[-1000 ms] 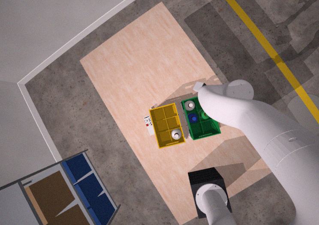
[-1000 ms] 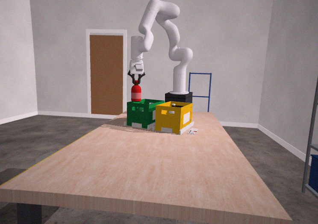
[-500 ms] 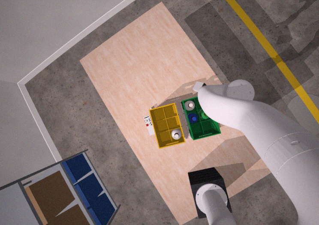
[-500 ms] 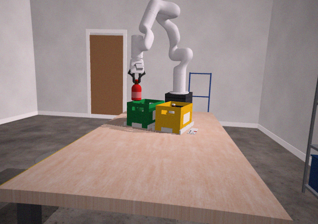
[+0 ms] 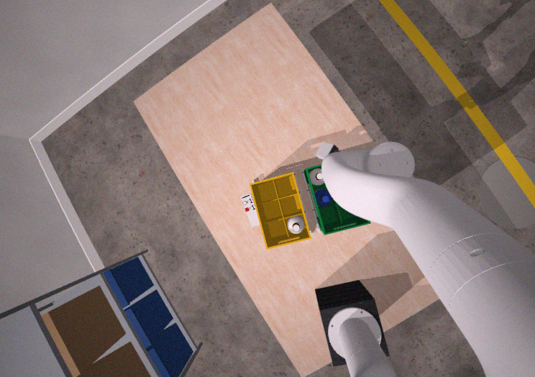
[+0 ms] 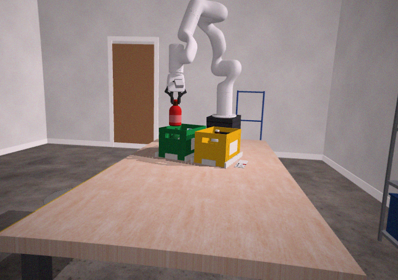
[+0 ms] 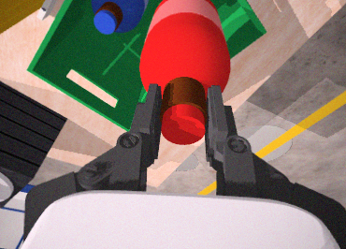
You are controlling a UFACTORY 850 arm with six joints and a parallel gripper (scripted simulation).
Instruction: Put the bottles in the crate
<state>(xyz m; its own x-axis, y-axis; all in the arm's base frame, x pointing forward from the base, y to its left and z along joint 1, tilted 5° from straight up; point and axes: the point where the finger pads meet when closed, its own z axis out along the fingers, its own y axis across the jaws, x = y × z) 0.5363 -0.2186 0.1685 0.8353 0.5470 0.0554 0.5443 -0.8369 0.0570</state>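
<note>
My gripper is now 7 cm above the red-label bottle. The rest, counted from my hand: blue-label bottle: 25 cm below, 8 cm to the left, 6 cm behind; then green bottle: 25 cm below, 8 cm behind, 1 cm to the right; then green crate: 25 cm below, 7 cm behind, 3 cm to the left.
</note>
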